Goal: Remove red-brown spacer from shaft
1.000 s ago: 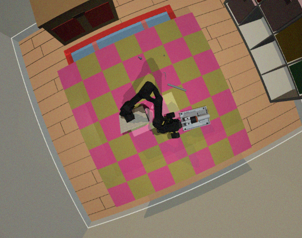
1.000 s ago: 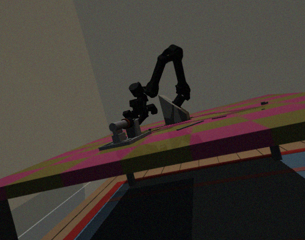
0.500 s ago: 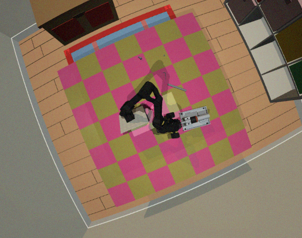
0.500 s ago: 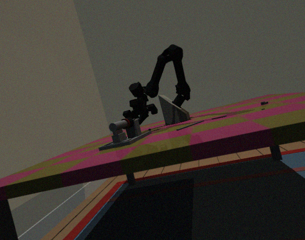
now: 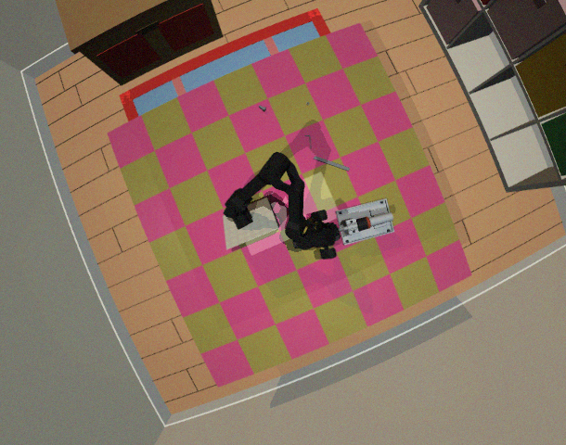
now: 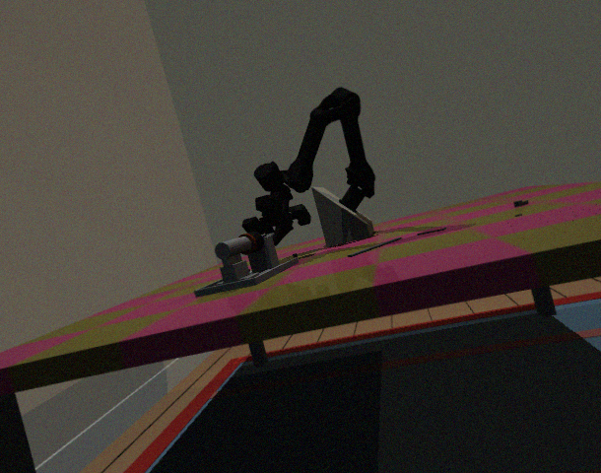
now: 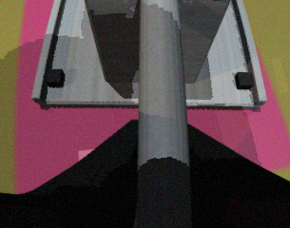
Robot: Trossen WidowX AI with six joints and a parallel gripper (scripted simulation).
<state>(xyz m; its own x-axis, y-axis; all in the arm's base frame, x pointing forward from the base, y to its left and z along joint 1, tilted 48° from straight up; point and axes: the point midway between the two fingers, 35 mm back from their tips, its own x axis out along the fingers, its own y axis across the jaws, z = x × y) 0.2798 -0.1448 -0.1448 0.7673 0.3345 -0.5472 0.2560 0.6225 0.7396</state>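
The grey shaft lies 50 mm ahead of my gripper tip, 10 mm to the right of it and 30 mm above it. Also, from my gripper tip: grey bolt 10 mm behind, 610 mm to the left, 50 mm below; then thin grey bar 140 mm ahead, 250 mm to the left, 50 mm below; then support block 150 mm ahead, 40 mm to the right, 10 mm below.
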